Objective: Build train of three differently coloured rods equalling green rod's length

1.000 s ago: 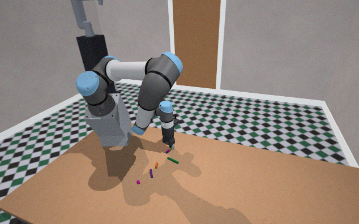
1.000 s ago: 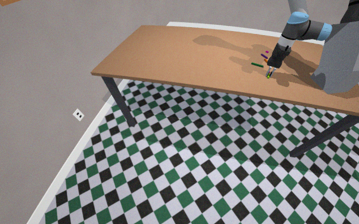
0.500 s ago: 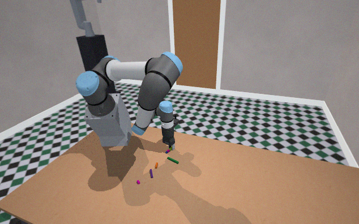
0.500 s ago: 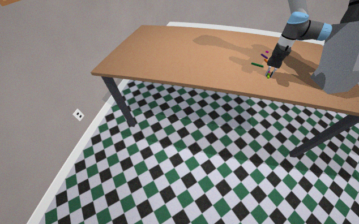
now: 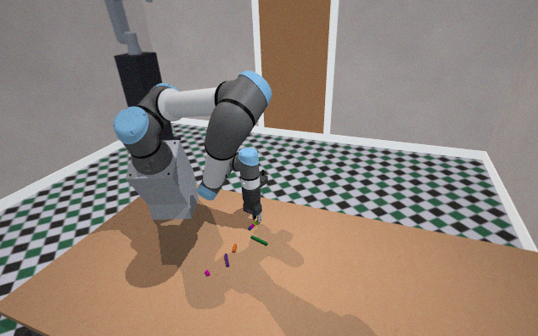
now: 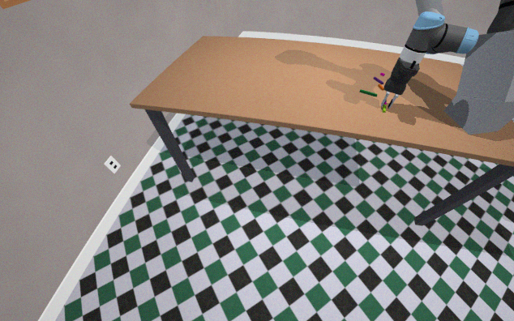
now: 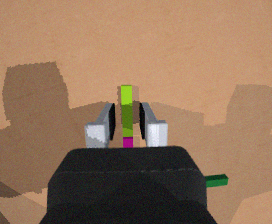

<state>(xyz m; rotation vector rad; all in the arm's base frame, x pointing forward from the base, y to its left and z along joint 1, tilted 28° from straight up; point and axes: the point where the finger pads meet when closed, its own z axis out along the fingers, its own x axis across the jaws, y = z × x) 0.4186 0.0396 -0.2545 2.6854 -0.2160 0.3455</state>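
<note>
Now: hand 3 cm above the lime rod. The rest, counted from my hand: blue rod 5 cm to the right, 3 cm below, 1 cm behind; green rod 10 cm to the right, 6 cm ahead, 3 cm below; orange rod 18 cm to the right, 3 cm below, 1 cm behind.
</note>
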